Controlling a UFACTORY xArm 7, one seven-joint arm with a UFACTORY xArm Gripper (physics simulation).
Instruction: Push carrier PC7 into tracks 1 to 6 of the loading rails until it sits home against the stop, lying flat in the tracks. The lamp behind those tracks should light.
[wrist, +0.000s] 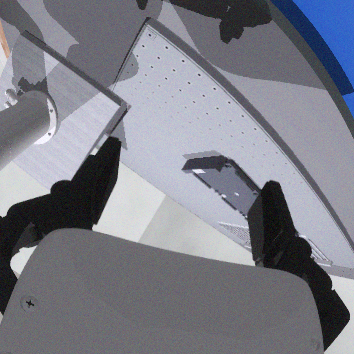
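Seen in the pictures: gripper, fingertip midpoint: (190, 178); arm's base at its link origin: (35, 116).
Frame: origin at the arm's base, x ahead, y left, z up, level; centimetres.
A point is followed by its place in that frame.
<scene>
My gripper (190, 178) @(x 20.0, y 41.6, z 3.5 cm) is open, with its two black fingers spread wide and nothing held between them. A dark grey, flat, box-like piece (227, 185) @(x 41.0, y 16.5, z -9.5 cm) with a small white patch at one end lies on the pale perforated board, beyond the fingers and close to the right finger in the view. The right finger hides part of its lower right end. No marking on it can be read, so I cannot tell whether it is carrier PC7 or part of the loading rails. No lit lamp can be made out.
The pale perforated board (165, 107) @(x 20.3, y 21.1, z -10.6 cm) has a raised dark edge curving along its right side. A light grey plate (92, 117) @(x 11.6, y 6.6, z -6.2 cm) with a dark rim is at the left, with a grey cylindrical arm base (27, 122) @(x 2.0, y 9.4, z 3.1 cm) on it. A blue surface (325, 30) is at upper right.
</scene>
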